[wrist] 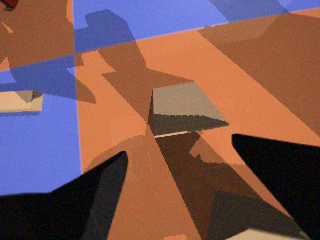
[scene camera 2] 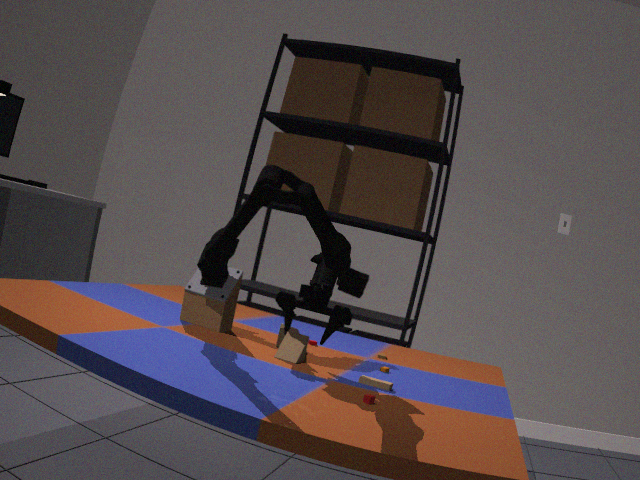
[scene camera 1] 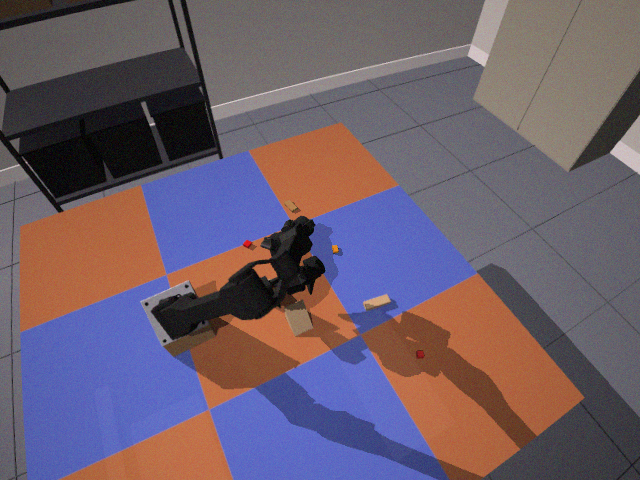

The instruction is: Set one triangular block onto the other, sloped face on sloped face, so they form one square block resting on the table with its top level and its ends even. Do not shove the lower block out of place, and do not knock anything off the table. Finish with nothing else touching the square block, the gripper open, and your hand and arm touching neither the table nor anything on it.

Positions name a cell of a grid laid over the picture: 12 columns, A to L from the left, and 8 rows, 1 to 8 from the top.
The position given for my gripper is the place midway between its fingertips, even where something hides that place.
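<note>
My gripper (scene camera 2: F6), (wrist: G5), (scene camera 1: F6): open, holding nothing.
</note>
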